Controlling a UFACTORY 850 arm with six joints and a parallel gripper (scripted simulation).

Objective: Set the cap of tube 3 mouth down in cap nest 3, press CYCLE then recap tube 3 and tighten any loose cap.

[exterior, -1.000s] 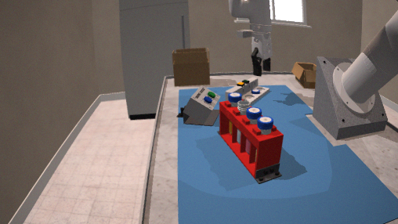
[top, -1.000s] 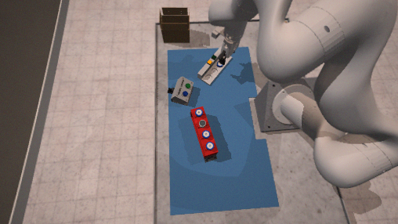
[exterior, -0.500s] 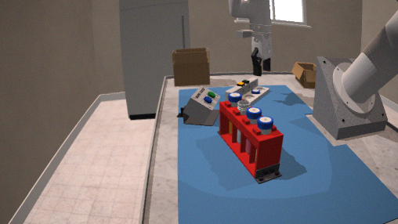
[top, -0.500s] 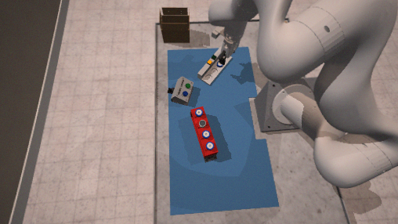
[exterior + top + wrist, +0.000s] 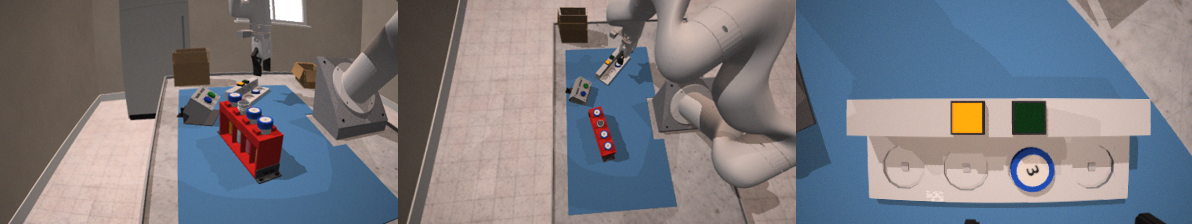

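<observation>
The blue cap is 20 mm ahead of my hand, 10 mm to the right of it and 90 mm below it. The rest, counted from my hand: green key 200 mm ahead, 150 mm to the left, 40 mm below; then blue key 220 mm ahead, 190 mm to the left, 40 mm below; then grey key housing 220 mm ahead, 170 mm to the left, 50 mm below.
</observation>
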